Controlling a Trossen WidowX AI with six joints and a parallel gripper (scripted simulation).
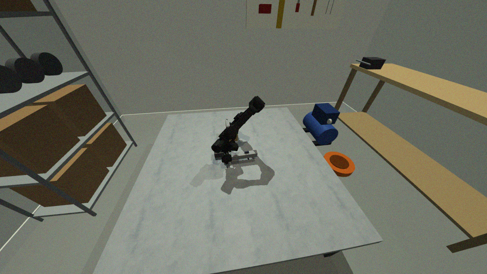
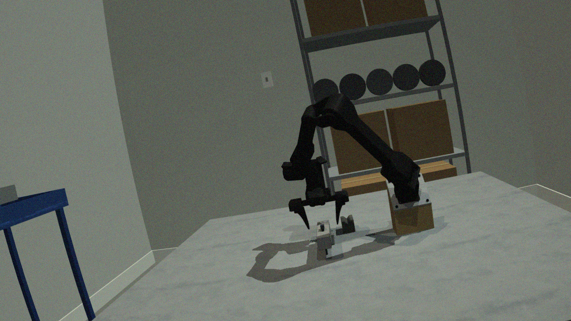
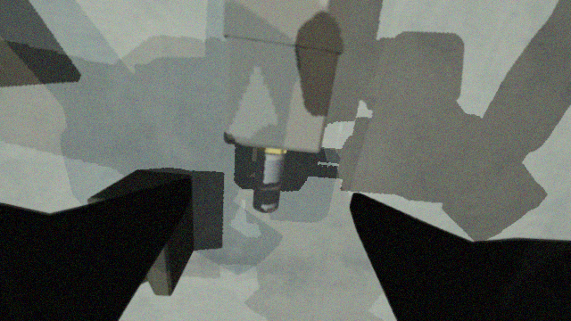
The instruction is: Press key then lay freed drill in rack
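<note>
Right now the drill is 6 cm to the left of my gripper tip and 1 cm above it. Round my gripper tip: rack 8 cm behind, 5 cm to the right, 2 cm below; then black key 1 cm behind, 15 cm to the left, 1 cm above; then grey fixture block 1 cm behind, 12 cm to the left.
</note>
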